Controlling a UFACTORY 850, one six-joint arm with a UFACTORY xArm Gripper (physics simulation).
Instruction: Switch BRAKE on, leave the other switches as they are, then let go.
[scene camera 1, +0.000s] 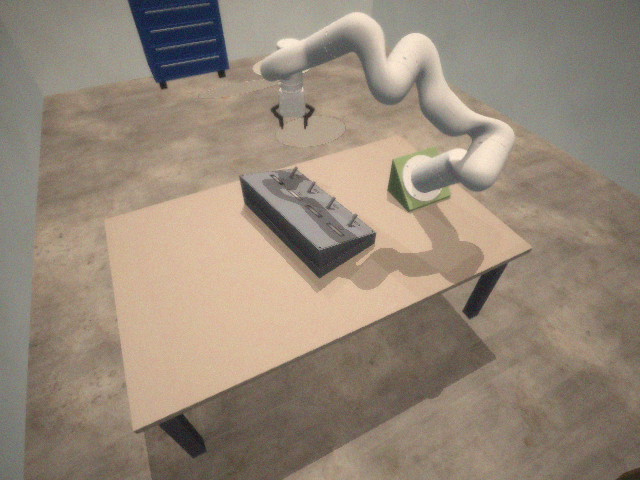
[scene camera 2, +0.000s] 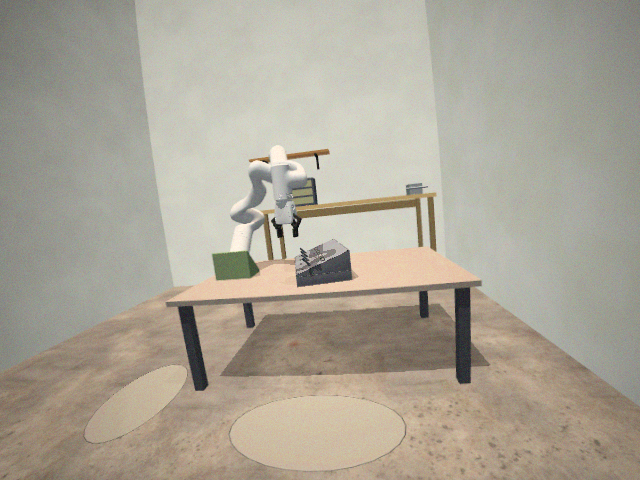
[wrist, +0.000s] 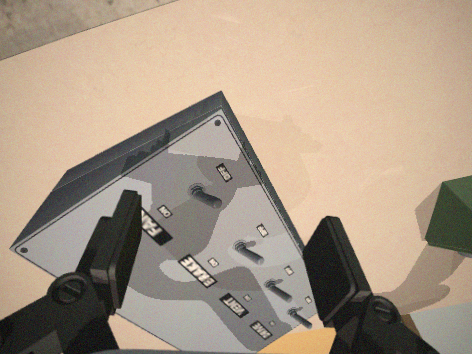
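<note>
A grey sloped switch box (scene camera 1: 284, 235) (scene camera 2: 330, 274) (wrist: 160, 310) stands on the table, with several levers in a row. In the wrist view the BRAKE label (wrist: 197, 270) marks the second lever from the top. The BRAKE lever (wrist: 251, 253) (scene camera 1: 312, 187) leans to the lower right in the wrist view, away from its ON tag (wrist: 213, 262). The FAN lever (wrist: 207, 196) and the two levers beyond BRAKE lean the same way. My gripper (scene camera 1: 293, 127) (scene camera 2: 287, 236) (wrist: 231, 224) is open and empty, pointing down well above the box and touching no lever.
The green mounting block (scene camera 1: 395, 180) (scene camera 2: 232, 265) (wrist: 452, 215) carries the arm's base on the table (scene camera 1: 206, 310) (scene camera 2: 413, 268) (wrist: 350, 75). A blue drawer cabinet (scene camera 1: 180, 46) stands on the floor. A wooden bench (scene camera 2: 361, 203) stands behind the table in the second scene view.
</note>
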